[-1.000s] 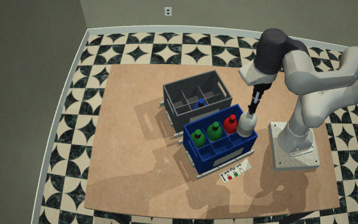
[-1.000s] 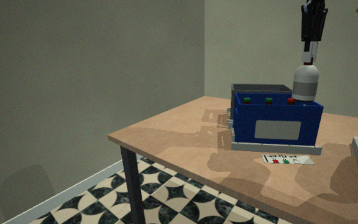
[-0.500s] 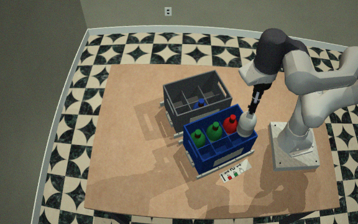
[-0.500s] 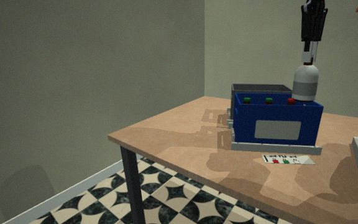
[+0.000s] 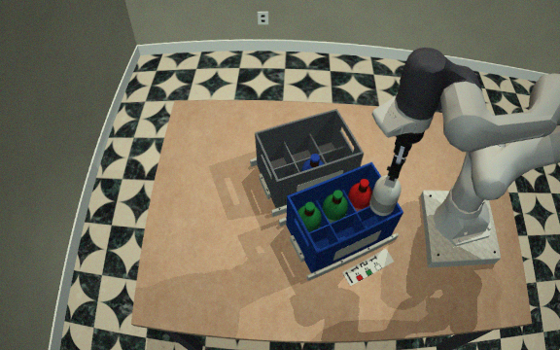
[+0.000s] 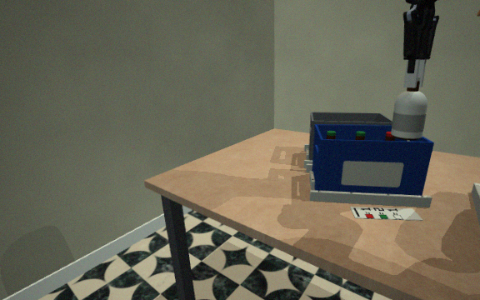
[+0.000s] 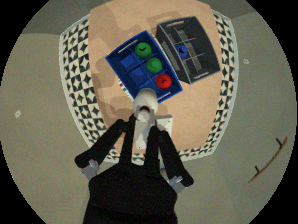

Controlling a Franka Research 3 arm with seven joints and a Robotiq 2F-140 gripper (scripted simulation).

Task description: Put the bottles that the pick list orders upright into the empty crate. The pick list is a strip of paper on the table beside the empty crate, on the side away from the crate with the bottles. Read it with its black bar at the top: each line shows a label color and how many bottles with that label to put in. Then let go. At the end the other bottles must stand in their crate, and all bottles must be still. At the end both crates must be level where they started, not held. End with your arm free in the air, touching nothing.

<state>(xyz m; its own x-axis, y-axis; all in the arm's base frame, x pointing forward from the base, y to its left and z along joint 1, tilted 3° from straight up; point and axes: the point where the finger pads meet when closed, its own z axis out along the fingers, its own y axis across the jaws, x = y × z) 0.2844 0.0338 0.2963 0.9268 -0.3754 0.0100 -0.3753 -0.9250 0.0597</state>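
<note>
Right now my hand is 80 mm above the white bottle. From my hand the other things lie so: blue crate (250 mm below, 100 mm ahead); red bottle (250 mm below, 80 mm to the right, 40 mm ahead); blue bottle (250 mm below, 180 mm ahead, 160 mm to the right).
</note>
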